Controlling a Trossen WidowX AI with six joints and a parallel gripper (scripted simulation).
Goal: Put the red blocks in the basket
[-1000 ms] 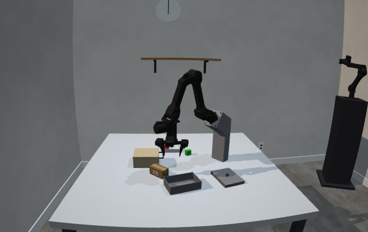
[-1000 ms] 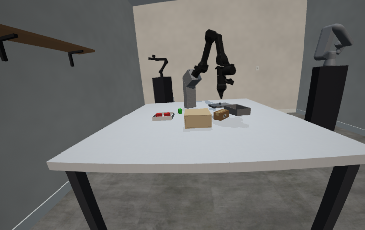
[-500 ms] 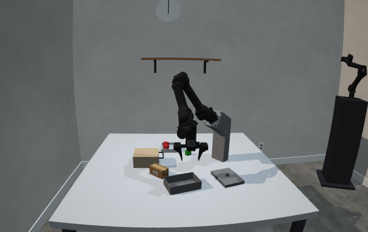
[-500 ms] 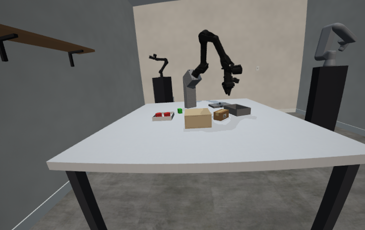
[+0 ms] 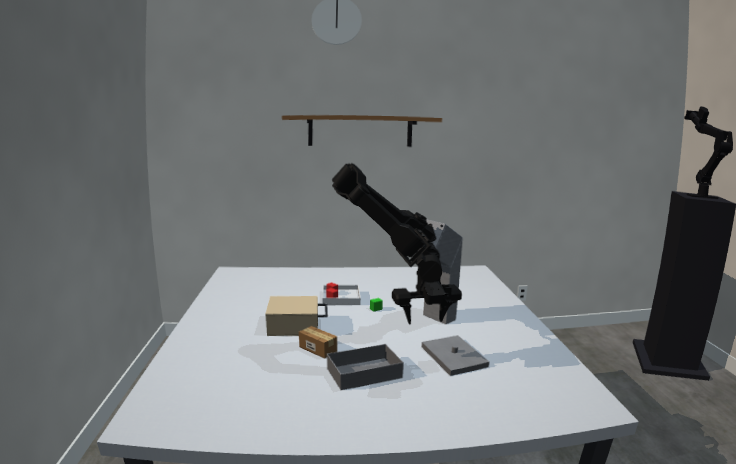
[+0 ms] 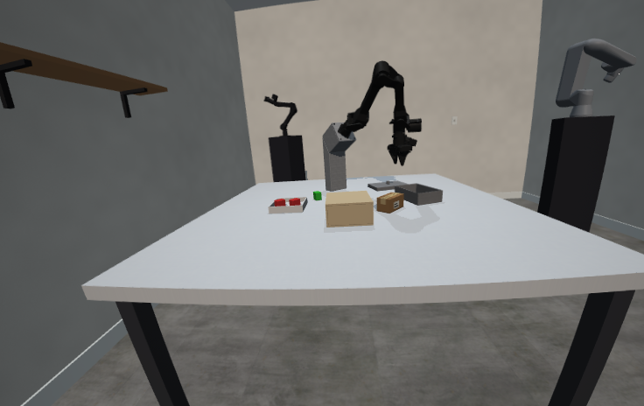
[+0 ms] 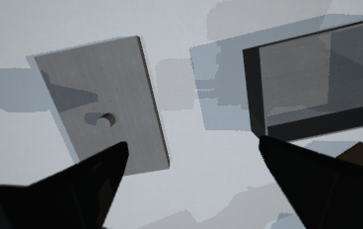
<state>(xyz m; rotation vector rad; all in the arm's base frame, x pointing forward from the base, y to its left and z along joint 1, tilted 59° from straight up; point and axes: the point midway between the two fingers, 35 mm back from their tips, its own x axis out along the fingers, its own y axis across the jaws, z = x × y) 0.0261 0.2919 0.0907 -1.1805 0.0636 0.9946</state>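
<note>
Now: hand 80 mm past the knobbed lid, 80 mm to the left of it and 150 mm above it. The rest, counted from my hand: cardboard box (320 mm ahead, 40 mm to the left, 130 mm below); then dark grey box (140 mm ahead, 110 mm to the left, 160 mm below); then shallow basket (430 mm ahead, 380 mm to the right, 160 mm below).
</note>
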